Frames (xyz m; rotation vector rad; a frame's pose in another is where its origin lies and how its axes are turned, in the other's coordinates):
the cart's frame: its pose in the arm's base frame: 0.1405 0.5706 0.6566 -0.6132 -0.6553 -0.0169
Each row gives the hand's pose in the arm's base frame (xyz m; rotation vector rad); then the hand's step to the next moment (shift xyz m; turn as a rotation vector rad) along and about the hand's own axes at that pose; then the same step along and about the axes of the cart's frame.
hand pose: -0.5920 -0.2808 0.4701 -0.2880 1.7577 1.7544
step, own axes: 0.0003 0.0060 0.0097 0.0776 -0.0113 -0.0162
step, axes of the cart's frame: 0.0042 0.0050 0.0094 -0.0773 0.0210 0.0016
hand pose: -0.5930 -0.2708 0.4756 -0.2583 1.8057 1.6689
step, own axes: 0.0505 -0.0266 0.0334 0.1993 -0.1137 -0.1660
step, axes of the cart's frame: -0.0319 0.0579 -0.0015 -0.2580 -0.0150 -0.1158
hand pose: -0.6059 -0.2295 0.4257 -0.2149 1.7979 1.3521
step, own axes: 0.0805 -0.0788 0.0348 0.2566 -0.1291 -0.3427
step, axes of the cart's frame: -0.0500 0.0842 -0.0656 -0.4010 -0.1298 -0.1493
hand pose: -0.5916 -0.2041 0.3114 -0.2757 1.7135 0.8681
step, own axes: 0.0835 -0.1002 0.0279 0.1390 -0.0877 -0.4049
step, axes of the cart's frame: -0.0327 0.0480 -0.1201 -0.3585 -0.2388 -0.0736
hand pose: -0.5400 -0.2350 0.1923 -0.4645 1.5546 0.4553
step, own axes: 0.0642 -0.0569 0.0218 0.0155 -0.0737 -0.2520
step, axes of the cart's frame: -0.0057 0.0141 -0.0872 -0.1748 -0.1958 -0.0168
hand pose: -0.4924 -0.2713 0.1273 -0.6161 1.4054 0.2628
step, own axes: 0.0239 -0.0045 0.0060 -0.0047 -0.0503 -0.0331
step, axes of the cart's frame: -0.0043 0.0099 -0.0226 -0.0030 -0.0567 -0.0205
